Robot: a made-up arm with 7 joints.
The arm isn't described. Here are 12 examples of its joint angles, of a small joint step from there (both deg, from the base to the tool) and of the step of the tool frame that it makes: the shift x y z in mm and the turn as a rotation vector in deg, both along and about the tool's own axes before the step.
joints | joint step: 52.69 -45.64 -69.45 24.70 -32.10 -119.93 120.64 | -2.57 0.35 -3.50 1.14 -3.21 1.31 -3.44
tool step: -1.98 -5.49 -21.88 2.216 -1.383 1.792
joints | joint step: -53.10 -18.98 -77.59 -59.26 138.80 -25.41 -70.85 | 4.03 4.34 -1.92 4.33 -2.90 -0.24 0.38
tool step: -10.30 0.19 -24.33 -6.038 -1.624 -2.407
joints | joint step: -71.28 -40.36 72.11 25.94 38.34 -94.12 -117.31 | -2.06 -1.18 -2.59 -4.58 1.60 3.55 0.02
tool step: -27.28 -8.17 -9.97 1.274 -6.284 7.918
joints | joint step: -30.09 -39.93 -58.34 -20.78 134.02 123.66 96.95 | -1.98 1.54 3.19 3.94 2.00 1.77 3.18
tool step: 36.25 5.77 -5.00 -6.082 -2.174 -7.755
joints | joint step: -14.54 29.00 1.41 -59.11 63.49 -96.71 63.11 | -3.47 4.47 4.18 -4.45 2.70 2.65 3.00
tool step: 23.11 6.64 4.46 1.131 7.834 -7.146
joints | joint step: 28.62 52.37 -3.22 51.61 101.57 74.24 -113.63 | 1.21 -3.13 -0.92 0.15 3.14 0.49 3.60
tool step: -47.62 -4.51 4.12 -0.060 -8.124 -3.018
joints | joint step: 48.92 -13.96 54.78 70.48 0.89 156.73 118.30 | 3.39 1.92 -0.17 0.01 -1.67 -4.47 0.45
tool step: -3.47 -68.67 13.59 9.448 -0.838 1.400
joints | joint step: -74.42 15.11 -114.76 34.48 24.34 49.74 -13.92 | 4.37 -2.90 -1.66 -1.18 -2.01 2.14 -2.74
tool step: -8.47 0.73 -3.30 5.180 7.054 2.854
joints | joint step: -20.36 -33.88 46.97 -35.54 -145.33 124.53 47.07 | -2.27 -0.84 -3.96 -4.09 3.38 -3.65 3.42
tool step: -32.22 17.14 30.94 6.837 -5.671 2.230
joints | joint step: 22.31 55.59 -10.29 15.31 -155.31 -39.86 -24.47 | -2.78 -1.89 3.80 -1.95 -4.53 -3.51 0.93
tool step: -17.85 18.18 15.72 -5.081 -1.684 5.549
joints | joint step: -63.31 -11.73 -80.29 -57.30 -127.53 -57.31 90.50 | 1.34 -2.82 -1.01 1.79 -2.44 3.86 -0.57
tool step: 33.42 31.62 -7.17 -4.110 3.627 -5.819
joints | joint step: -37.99 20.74 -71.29 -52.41 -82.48 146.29 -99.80 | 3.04 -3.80 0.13 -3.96 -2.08 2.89 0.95
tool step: -37.91 -11.22 2.69 2.787 -2.142 1.552
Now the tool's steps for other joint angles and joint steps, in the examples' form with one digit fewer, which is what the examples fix.
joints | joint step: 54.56 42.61 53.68 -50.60 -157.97 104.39 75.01 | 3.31 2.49 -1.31 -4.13 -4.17 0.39 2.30
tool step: -23.6 -38.1 6.1 -1.31 0.92 0.77
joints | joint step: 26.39 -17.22 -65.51 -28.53 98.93 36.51 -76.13 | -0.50 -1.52 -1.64 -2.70 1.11 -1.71 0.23
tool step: 11.7 -2.1 -13.7 -1.28 1.63 0.01
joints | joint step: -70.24 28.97 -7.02 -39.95 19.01 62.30 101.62 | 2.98 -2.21 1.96 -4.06 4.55 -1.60 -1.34
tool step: -10.2 8.2 -54.9 -2.88 -4.28 -1.02
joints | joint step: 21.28 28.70 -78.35 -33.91 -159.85 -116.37 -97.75 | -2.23 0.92 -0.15 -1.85 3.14 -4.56 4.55
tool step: 23.1 29.1 -19.2 -6.27 0.83 -2.44
